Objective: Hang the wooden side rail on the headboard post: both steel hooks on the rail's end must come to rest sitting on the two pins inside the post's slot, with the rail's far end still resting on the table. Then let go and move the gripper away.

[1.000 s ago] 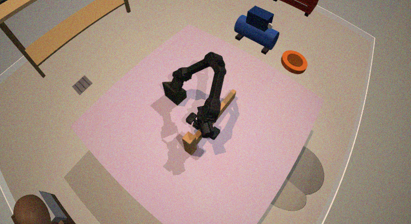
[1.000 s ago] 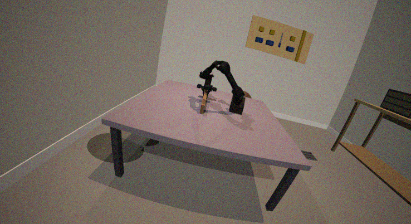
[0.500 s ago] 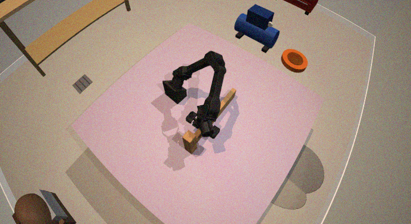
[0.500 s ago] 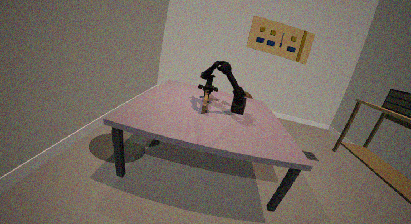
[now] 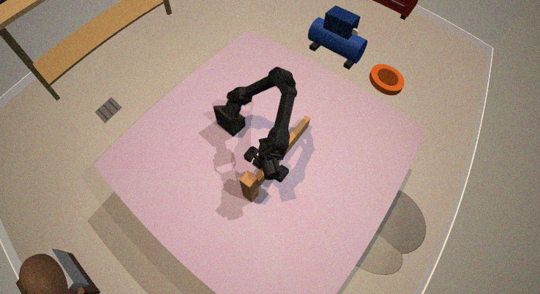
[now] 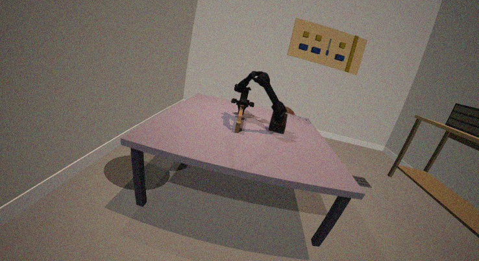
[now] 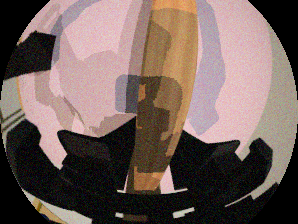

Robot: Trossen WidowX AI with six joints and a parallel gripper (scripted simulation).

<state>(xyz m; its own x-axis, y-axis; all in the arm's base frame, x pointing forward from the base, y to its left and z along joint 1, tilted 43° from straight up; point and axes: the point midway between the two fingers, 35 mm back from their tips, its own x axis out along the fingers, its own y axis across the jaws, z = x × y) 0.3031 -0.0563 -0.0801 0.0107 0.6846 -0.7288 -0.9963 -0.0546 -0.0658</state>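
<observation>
Right now my gripper tip is 10 mm short of the upright headboard post, 110 mm to the left of it and 40 mm below it.
</observation>
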